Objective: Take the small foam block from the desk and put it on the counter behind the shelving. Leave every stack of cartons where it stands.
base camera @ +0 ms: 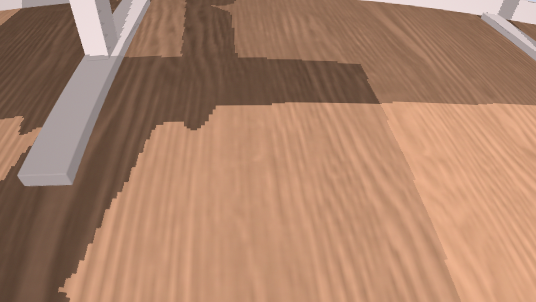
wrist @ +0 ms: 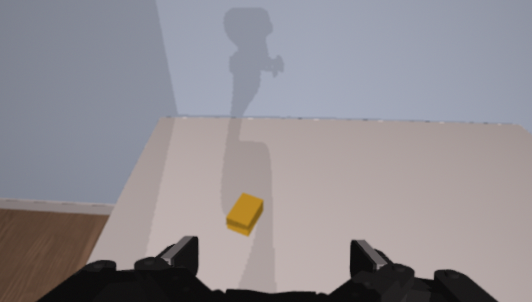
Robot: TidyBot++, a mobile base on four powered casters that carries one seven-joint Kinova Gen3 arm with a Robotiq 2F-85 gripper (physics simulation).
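Frame: origin at the arm's base, x right, y ahead, z up, level; metres.
Seen in the pictures: gripper, fingertip midpoint: (wrist: 273,255).
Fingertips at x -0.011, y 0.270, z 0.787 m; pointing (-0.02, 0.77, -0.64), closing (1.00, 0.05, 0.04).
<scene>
Offsets run from my fingertips to a thing's middle. "*": to the spot under its first point. Level surfaces: height alone.
The small foam block {dz -0.441, dx -0.084, dy +0.359 m} (wrist: 244,212) is yellow-orange and lies flat on the pale desk {dz -0.463 m} (wrist: 400,200), left of the middle in the wrist view, in the arm's shadow. My gripper (wrist: 273,255) is open, with its fingers wide apart at the bottom of the wrist view. The block shows beyond the fingertips and a little left of the midpoint between them, apart from both. The block does not show in the base camera view. The counter, the shelving and the cartons do not show in either view.
In the base camera view a grey-white desk foot (base camera: 70,120) with its upright leg {* dz -1.080, dx -0.315, dy +0.401 m} (base camera: 89,25) stands at the left, and another foot {* dz -1.168, dx +0.859, dy +0.741 m} (base camera: 510,35) shows at the upper right. A blue-grey wall (wrist: 375,60) rises behind the desk. Wooden floor {dz -1.183 m} (wrist: 45,250) shows left of the desk.
</scene>
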